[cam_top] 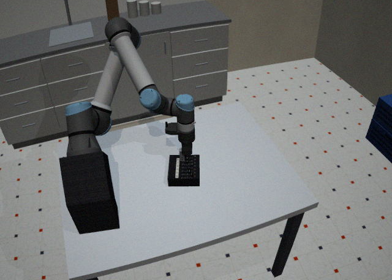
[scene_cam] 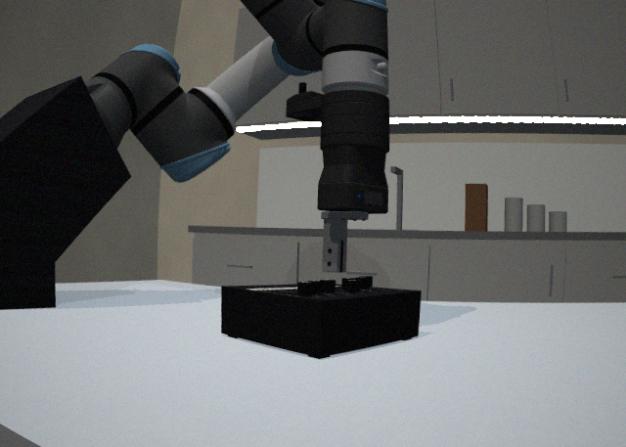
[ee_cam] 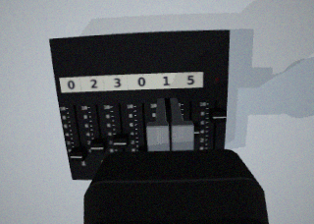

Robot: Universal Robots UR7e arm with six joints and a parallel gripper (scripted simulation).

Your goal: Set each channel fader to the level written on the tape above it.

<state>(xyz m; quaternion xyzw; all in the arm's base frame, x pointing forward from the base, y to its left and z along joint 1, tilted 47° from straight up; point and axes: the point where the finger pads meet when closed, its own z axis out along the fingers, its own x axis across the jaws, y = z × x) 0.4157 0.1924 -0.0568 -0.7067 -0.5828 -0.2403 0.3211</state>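
Right now my hand is 30 mm short of the channel 6 cap, 20 mm to the right of it and 30 mm above it. Also, from my hand: channel 3 cap 20 mm ahead, 50 mm to the right, 30 mm below; channel 4 cap 40 mm ahead, 30 mm to the right, 30 mm below; master fader cap 20 mm ahead, 40 mm to the left, 30 mm below.
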